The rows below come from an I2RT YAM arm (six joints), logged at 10 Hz.
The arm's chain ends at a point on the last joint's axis. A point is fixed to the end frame.
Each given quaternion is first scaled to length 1.
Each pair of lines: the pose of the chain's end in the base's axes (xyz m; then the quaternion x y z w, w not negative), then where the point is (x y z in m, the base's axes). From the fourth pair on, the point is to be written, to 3 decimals.
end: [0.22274 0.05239 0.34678 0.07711 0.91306 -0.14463 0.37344]
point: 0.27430 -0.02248 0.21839
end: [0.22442 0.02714 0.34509 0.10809 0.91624 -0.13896 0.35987]
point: 0.26960 -0.04567 0.21317
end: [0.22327 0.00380 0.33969 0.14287 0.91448 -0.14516 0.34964]
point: 0.26200 -0.06997 0.20625
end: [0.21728 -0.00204 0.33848 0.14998 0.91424 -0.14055 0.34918]
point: 0.256 -0.074 0.204
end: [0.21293 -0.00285 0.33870 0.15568 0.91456 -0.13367 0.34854]
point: 0.251 -0.073 0.203
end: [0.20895 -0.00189 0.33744 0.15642 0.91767 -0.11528 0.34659]
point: 0.248 -0.067 0.200
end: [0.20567 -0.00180 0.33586 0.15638 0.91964 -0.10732 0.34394]
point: 0.245 -0.064 0.197
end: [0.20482 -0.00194 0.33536 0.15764 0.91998 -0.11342 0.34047]
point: 0.242 -0.066 0.197
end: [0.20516 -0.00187 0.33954 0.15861 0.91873 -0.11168 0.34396]
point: 0.244 -0.066 0.201
